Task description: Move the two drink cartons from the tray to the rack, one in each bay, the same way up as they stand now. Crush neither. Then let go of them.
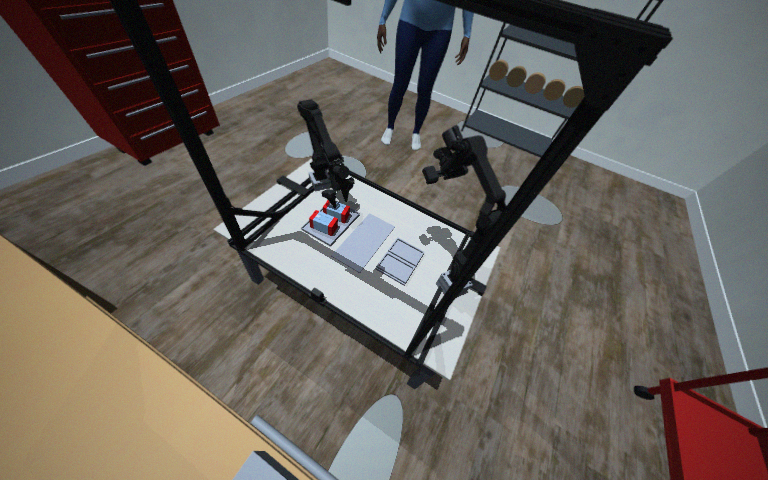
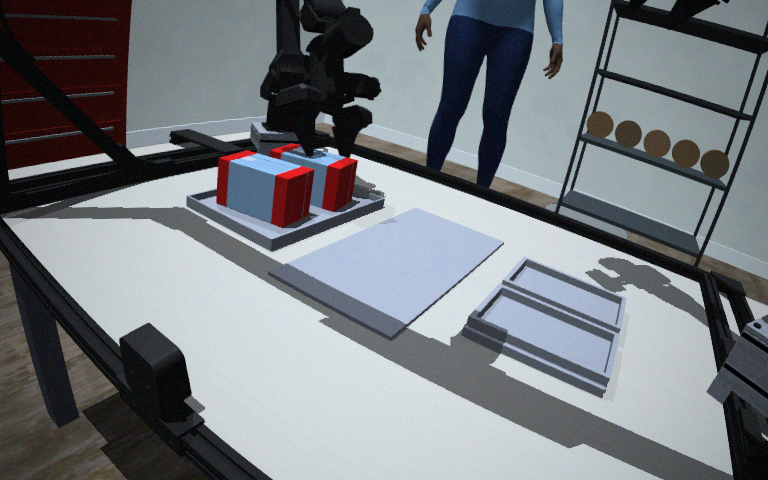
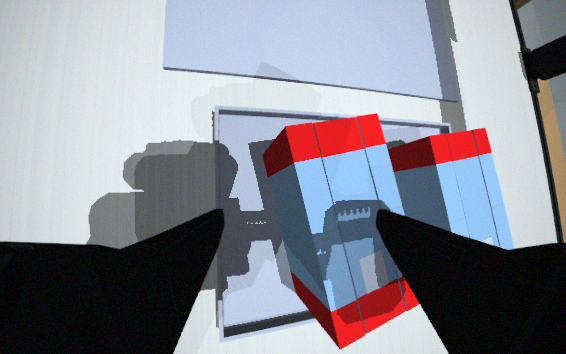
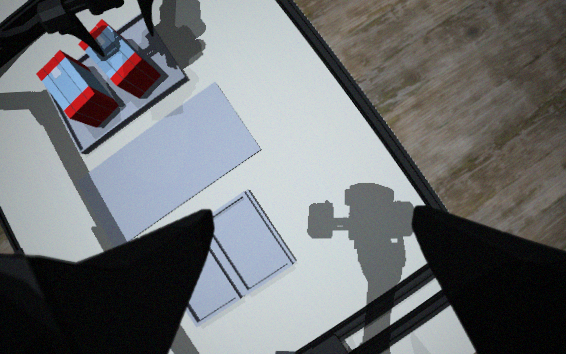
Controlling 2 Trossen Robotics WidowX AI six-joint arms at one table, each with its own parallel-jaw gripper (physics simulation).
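Frame: origin at the left arm's base, x right, y ahead, z up, level; metres.
Seen in the pictures: left gripper, fingertip midpoint: [image 1: 340, 204] [image 2: 328, 159] [image 3: 300, 216] [image 4: 128, 45]; right gripper, fingertip midpoint: [image 1: 435, 181] [image 2: 649, 19] [image 4: 312, 218]; left arm's base at its link origin: [image 1: 320, 176] [image 2: 279, 128].
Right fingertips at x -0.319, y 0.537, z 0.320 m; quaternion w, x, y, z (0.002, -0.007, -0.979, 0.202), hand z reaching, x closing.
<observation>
Offsets run from my right fingertips to a thing's top centre. "spot": to the spot under its first point.
Two blue cartons with red ends lie side by side on the tray @(dx +0.365, dy -0.245, dz -0.360 m) [image 1: 334, 241] [image 2: 328, 222] [image 4: 137, 116]. The nearer carton is at the front of the tray @(spot: dx +0.324, dy -0.352, dz -0.370 m) [image 3: 265, 300]; that carton @(dx +0.414, dy -0.220, dz -0.302 m) [image 1: 323, 223] [image 2: 249, 186] [image 3: 467, 195] is uncovered. My left gripper [image 1: 339, 202] [image 2: 327, 153] [image 3: 300, 216] [image 4: 128, 45] is open and empty above the farther carton @(dx +0.327, dy -0.271, dz -0.301 m) [image 2: 334, 181] [image 3: 345, 175] [image 4: 137, 75]; one finger is over its top, the other beyond its far side. The two-bay rack @(dx +0.146, dy +0.102, dz -0.356 m) [image 1: 402, 259] [image 2: 560, 306] [image 4: 236, 276] holds nothing. My right gripper [image 4: 312, 218] is open and empty, high above the table.
A flat pale plate [image 1: 368, 240] [image 2: 396, 260] [image 3: 300, 35] [image 4: 175, 150] lies between tray and rack. A black frame surrounds the table, with uprights at its corners. A small black box [image 2: 152, 367] sits on the front rail. A person [image 1: 421, 62] stands behind.
</observation>
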